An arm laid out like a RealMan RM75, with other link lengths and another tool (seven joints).
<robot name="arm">
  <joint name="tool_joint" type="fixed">
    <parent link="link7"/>
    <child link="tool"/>
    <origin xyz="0.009 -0.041 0.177" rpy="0 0.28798 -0.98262"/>
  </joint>
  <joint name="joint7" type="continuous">
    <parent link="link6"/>
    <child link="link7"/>
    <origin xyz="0 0 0.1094"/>
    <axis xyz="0 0 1"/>
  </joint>
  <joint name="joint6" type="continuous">
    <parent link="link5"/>
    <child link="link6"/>
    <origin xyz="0 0 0"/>
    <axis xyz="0 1 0"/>
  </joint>
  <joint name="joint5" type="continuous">
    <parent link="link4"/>
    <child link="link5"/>
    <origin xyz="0 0 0.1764"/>
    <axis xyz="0 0 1"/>
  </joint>
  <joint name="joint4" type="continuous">
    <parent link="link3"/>
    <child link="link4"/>
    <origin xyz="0 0 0"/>
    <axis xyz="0 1 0"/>
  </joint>
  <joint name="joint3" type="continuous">
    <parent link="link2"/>
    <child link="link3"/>
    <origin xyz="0 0 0.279"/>
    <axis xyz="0 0 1"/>
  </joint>
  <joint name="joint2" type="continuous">
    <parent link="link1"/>
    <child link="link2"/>
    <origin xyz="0 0 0"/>
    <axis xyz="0 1 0"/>
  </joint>
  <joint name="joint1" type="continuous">
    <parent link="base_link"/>
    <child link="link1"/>
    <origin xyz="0 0 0.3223"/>
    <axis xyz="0 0 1"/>
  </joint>
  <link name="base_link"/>
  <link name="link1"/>
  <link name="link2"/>
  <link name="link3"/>
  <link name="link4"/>
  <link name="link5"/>
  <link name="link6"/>
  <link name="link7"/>
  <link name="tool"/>
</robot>
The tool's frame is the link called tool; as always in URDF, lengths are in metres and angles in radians. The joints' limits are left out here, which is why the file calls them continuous.
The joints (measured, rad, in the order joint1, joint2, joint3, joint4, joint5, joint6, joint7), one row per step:
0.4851 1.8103 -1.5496 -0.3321 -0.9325 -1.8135 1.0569
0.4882 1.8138 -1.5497 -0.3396 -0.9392 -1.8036 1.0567
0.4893 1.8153 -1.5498 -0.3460 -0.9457 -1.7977 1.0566
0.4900 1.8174 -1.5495 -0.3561 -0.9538 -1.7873 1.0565
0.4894 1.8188 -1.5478 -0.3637 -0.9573 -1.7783 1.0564
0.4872 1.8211 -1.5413 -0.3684 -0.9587 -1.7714 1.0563
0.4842 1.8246 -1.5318 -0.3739 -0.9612 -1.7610 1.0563
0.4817 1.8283 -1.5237 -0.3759 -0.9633 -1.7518 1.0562
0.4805 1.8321 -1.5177 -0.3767 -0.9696 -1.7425 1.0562
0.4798 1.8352 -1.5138 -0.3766 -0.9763 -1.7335 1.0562
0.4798 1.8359 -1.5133 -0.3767 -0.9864 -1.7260 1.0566
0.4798 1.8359 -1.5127 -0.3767 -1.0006 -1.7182 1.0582
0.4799 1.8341 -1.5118 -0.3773 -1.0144 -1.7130 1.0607
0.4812 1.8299 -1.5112 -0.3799 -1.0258 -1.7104 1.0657
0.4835 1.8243 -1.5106 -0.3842 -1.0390 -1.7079 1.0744
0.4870 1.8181 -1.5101 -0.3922 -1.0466 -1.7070 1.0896
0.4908 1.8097 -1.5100 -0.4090 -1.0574 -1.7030 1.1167
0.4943 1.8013 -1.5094 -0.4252 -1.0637 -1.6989 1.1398
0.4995 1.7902 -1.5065 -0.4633 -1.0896 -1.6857 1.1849
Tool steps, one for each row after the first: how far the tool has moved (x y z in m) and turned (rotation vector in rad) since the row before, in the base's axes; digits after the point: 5 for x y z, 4 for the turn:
-0.00114 0.00077 -0.00280 0.0001 -0.0071 0.0055
-0.00039 -0.00006 -0.00188 -0.0008 -0.0064 0.0050
-0.00030 0.00050 -0.00243 0.0012 -0.0093 0.0055
-0.00001 0.00127 -0.00102 0.0046 -0.0053 0.0014
0.00005 0.00194 0.00021 0.0080 0.0003 -0.0034
0.00043 0.00288 0.00011 0.0111 -0.0002 -0.0063
0.00086 0.00251 -0.00025 0.0087 0.0001 -0.0082
0.00134 0.00157 -0.00166 0.0039 -0.0041 -0.0067
0.00167 0.00116 -0.00203 0.0018 -0.0058 -0.0063
0.00239 -0.00006 -0.00263 -0.0031 -0.0110 -0.0030
0.00325 -0.00060 -0.00323 -0.0059 -0.0146 -0.0032
0.00311 -0.00078 -0.00230 -0.0062 -0.0141 -0.0016
0.00224 -0.00049 -0.00090 -0.0062 -0.0124 0.0010
0.00228 -0.00048 -0.00075 -0.0087 -0.0143 0.0013
0.00034 0.00031 0.00063 -0.0091 -0.0085 0.0011
0.00027 0.00056 0.00066 -0.0143 -0.0126 -0.0001
-0.00026 0.00147 0.00170 -0.0083 -0.0099 0.0006
0.00022 0.00125 -0.00023 -0.0195 -0.0281 0.0041

